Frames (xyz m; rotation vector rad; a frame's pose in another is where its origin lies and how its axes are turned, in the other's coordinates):
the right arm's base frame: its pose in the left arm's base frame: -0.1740 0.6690 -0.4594 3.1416 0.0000 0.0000
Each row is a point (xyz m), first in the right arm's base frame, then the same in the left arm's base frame.
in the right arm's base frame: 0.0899 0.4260 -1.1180
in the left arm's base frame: -0.0841 0.2430 0.6586
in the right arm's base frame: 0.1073 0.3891 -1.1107
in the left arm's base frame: -0.0667 0.2799 0.6513
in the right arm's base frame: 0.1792 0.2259 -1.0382
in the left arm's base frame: 0.0052 0.4431 0.5788
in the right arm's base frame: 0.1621 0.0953 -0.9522
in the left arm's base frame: -0.0119 0.5737 0.4928
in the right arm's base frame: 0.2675 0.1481 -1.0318
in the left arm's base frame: 0.0935 0.5209 0.5724
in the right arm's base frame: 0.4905 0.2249 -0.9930
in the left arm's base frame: 0.3165 0.4441 0.5336
